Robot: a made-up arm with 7 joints.
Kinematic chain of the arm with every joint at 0, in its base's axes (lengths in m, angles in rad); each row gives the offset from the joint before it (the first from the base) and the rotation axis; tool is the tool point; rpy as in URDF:
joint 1: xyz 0 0 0 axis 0.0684 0.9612 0.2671
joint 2: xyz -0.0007 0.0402 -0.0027 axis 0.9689 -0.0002 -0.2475
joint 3: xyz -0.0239 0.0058 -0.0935 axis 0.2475 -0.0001 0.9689
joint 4: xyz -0.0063 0 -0.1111 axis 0.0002 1 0
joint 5: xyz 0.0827 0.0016 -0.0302 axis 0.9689 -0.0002 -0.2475
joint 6: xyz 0.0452 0 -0.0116 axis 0.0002 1 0
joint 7: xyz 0.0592 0 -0.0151 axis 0.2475 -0.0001 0.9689
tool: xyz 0 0 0 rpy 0 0.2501 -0.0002
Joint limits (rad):
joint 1: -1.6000..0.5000
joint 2: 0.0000..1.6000
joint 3: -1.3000..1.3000
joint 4: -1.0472..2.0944
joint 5: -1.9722..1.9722
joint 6: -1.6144..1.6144
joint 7: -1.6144..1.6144
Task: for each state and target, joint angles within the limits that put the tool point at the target. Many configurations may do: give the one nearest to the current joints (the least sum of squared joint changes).
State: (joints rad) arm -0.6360 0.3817 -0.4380 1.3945 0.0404 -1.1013 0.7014
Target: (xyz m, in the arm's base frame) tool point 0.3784 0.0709 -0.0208
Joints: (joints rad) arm -1.3979 0.5105 -0.3188 1.2172 -0.0130 -1.0294 0.7014
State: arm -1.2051 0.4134 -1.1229 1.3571 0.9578 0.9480 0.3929
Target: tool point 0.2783 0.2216 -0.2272
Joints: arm -0.9161 0.6298 -1.1024 1.4096 0.9037 0.5681 0.3929
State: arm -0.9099 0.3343 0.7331 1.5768 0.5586 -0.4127 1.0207
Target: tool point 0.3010 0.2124 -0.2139
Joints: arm -0.9770 0.5358 0.7525 1.4904 0.5480 -0.3261 1.0207
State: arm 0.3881 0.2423 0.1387 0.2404 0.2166 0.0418 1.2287
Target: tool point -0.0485 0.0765 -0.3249
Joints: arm 0.5000 0.3911 -0.4447 0.2316 0.2234 -0.0421 1.2287
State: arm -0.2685 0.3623 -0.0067 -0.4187 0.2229 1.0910 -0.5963
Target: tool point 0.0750 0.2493 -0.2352
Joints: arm 0.1540 0.5771 0.2661 -0.0227 0.2675 1.1606 -0.5963
